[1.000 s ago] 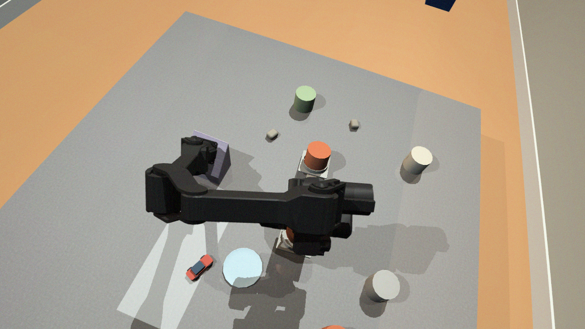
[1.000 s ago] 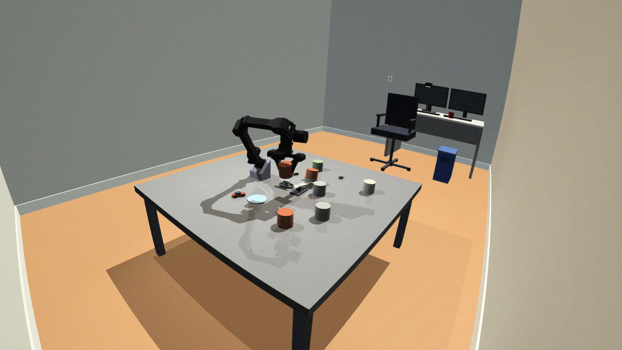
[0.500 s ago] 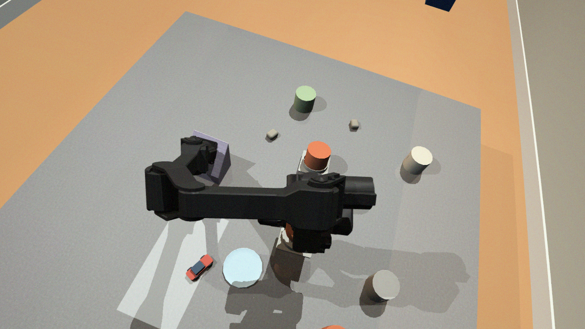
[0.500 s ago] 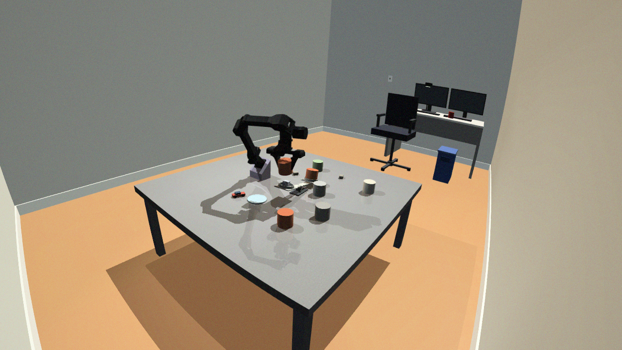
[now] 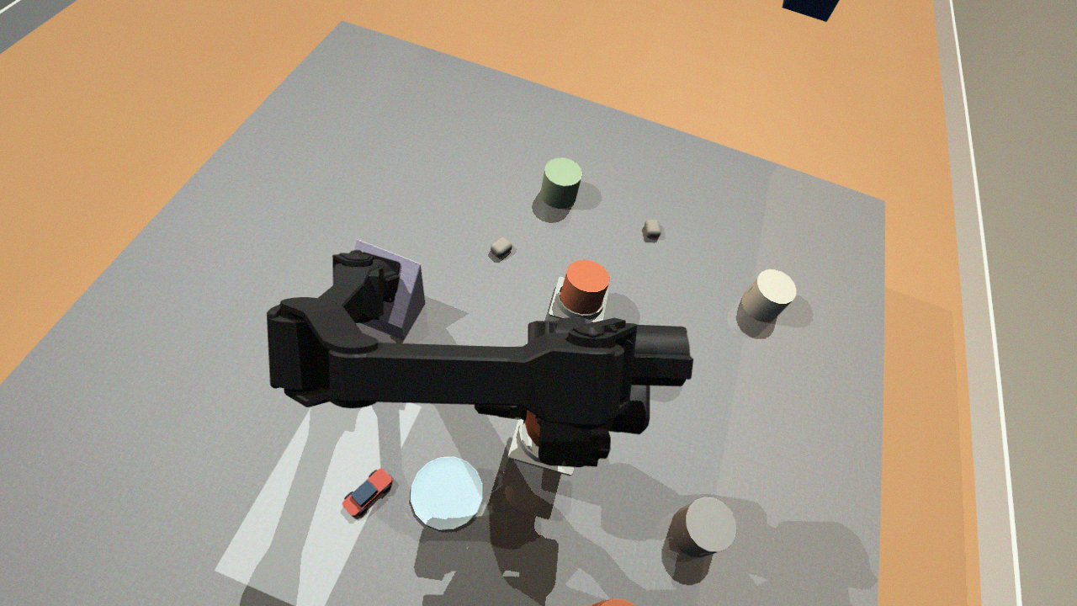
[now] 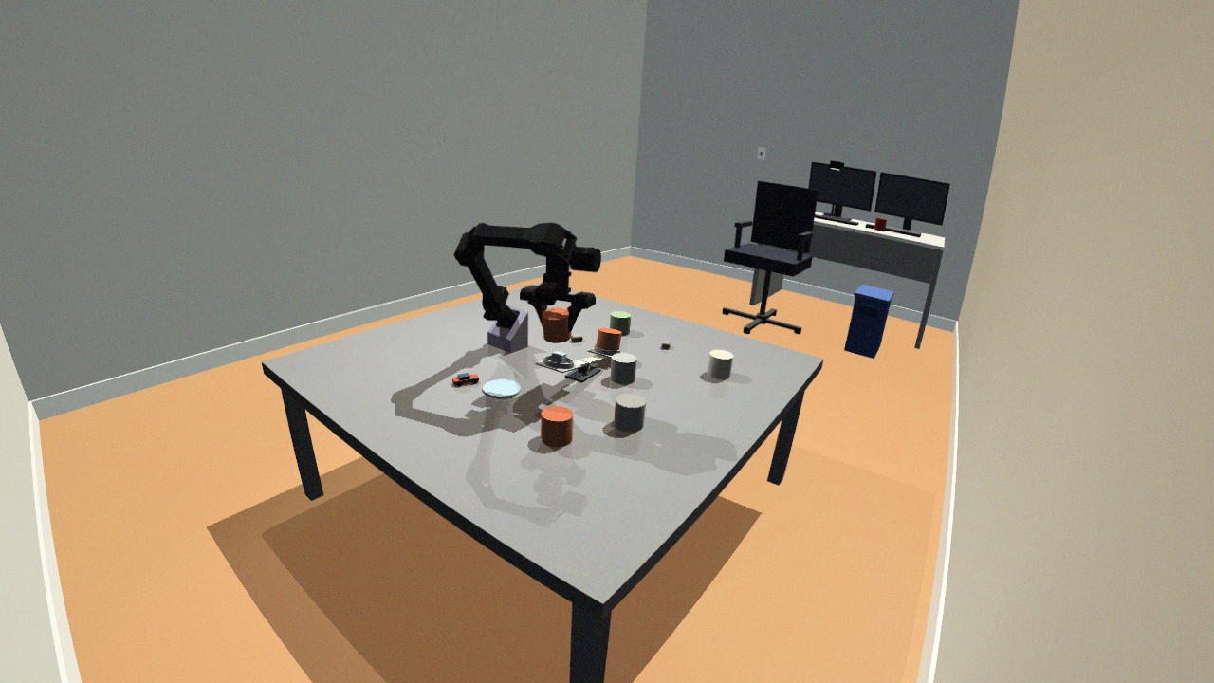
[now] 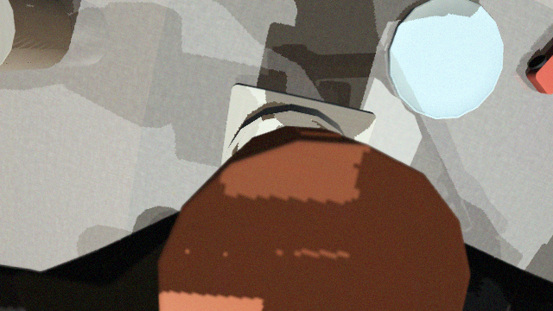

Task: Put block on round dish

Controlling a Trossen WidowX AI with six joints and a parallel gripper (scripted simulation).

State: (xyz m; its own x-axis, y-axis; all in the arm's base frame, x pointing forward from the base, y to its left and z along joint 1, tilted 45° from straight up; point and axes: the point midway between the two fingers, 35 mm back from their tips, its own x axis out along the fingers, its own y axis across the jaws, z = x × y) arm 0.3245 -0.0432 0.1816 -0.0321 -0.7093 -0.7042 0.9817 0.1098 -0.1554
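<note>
The grey-white block is 10 mm to the left of my gripper tip and 80 mm below it. From my gripper tip the other things lie so: pale blue round dish: 110 mm behind, 90 mm to the right, 170 mm below; green cup: 100 mm behind, 510 mm to the left, 140 mm below; cream cup: 290 mm ahead, 400 mm to the left, 140 mm below.
</note>
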